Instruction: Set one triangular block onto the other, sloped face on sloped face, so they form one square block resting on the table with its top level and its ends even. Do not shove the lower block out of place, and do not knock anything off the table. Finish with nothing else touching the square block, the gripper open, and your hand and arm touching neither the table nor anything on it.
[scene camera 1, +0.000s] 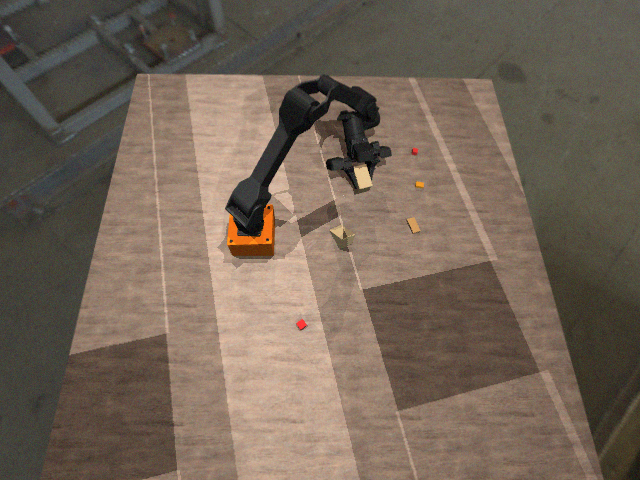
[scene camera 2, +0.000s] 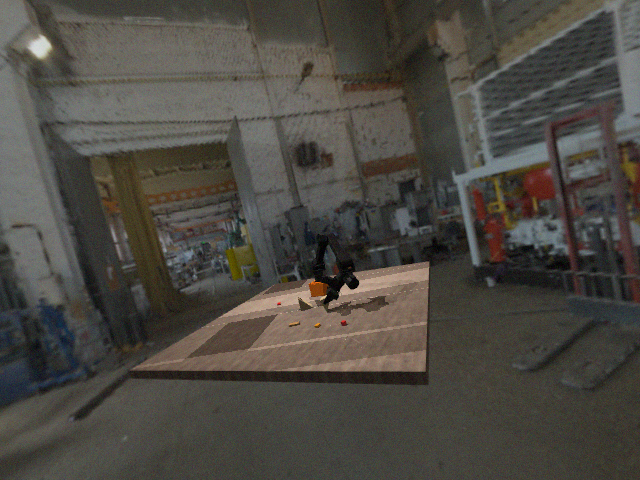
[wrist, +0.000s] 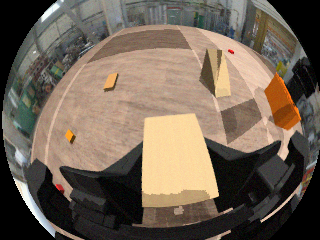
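Observation:
My gripper (scene camera 1: 363, 186) is there for me to see, and the wrist view (wrist: 171, 141) has it too. I also see a tan triangular block (wrist: 177, 170), and with it a tan triangular block (wrist: 214, 71).

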